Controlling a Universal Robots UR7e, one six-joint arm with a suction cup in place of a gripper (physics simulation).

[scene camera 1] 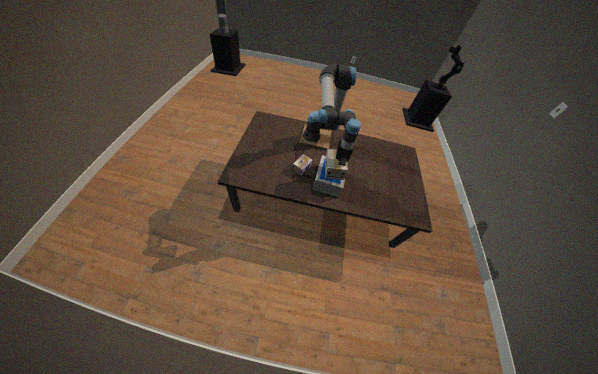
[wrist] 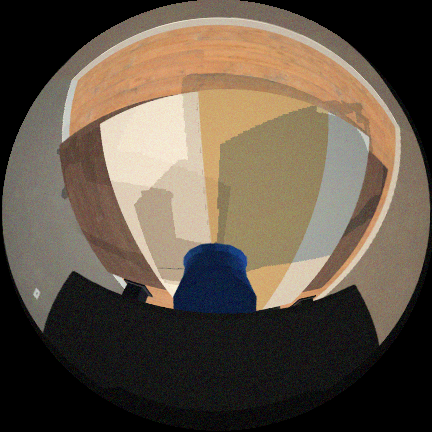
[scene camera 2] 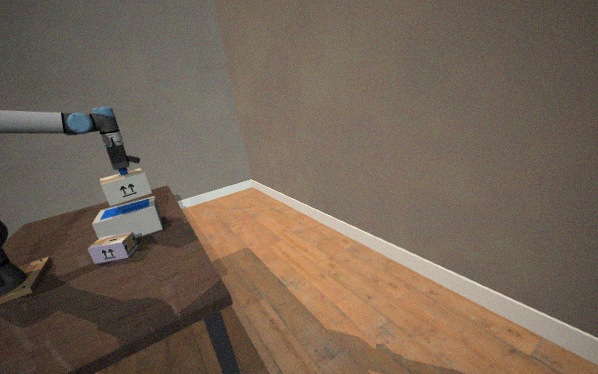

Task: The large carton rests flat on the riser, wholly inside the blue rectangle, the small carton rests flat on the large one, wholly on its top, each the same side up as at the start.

The suction cup [wrist: 214, 280] holds a large carton [scene camera 2: 118, 188], which touches nothing else. A riser [scene camera 2: 142, 217] sits on the table. A small carton [scene camera 2: 120, 246] rests on the table.
